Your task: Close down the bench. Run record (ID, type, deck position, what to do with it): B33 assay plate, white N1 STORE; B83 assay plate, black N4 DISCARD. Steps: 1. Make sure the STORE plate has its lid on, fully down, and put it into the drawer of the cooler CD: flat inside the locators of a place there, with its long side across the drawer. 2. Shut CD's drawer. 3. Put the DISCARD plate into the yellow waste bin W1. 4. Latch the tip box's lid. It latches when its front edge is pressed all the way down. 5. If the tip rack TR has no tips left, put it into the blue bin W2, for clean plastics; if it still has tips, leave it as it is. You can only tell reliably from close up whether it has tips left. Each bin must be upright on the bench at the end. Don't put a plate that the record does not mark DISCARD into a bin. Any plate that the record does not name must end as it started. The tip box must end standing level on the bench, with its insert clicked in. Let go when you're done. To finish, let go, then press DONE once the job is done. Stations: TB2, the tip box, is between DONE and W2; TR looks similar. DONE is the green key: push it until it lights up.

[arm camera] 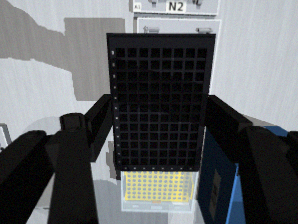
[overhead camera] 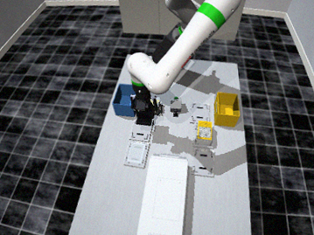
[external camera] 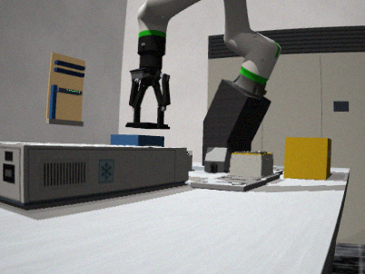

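My gripper is now 200 mm past the yellow bin W1, 480 mm to the right of it and 130 mm above it. Round my hand: clear tip box lid 170 mm behind, 20 mm to the right, 110 mm below; black assay plate 20 mm below; yellow insert 170 mm behind, 20 mm to the right, 110 mm below.
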